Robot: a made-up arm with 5 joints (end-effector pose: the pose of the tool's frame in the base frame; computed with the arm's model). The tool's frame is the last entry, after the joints.
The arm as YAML. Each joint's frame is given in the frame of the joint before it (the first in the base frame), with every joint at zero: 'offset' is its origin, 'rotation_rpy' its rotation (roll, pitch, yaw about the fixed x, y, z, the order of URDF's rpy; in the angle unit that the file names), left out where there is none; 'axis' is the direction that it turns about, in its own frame. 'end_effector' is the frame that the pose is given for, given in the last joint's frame.
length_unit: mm
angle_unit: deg
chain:
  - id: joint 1
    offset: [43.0, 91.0, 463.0]
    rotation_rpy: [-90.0, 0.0, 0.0]
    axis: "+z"
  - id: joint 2
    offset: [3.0, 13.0, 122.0]
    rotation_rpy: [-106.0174, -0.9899, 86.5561]
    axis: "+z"
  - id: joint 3
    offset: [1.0, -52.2, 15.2]
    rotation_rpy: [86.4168, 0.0, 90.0]
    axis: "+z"
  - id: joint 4
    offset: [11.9, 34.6, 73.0]
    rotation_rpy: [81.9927, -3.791, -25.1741]
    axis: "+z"
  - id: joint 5
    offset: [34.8, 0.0, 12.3]
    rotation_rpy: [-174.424, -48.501, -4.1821]
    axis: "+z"
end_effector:
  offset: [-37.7, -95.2, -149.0]
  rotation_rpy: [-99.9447, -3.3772, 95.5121]
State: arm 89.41 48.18 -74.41 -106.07 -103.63
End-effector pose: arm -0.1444 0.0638 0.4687 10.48 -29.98 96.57
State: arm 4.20 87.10 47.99 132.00 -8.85
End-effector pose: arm 0.0665 0.2708 0.4390 20.86 -70.84 -74.62
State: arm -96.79 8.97 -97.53 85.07 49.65
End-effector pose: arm 0.1445 0.2646 0.3031 14.88 -126.68 50.75
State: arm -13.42 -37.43 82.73 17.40 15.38
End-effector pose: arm 0.1343 0.3833 0.3912 -37.53 -50.76 -97.34
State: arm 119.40 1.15 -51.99 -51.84 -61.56
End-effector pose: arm -0.0804 0.2320 0.6660 36.35 31.78 34.96
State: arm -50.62 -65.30 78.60 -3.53 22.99
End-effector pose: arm 0.0957 0.4206 0.4547 -5.91 -78.00 -88.25
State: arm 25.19 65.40 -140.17 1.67 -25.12
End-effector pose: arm 0.0201 0.0460 0.4700 36.78 35.40 108.77
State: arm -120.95 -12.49 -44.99 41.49 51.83
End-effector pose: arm 0.1820 0.3968 0.4079 -55.00 130.94 -35.24
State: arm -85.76 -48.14 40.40 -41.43 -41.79
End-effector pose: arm 0.0807 0.4401 0.3854 12.42 -116.94 -43.58
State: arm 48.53 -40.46 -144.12 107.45 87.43
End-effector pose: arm -0.1072 0.2440 0.5733 93.91 -0.09 -20.82
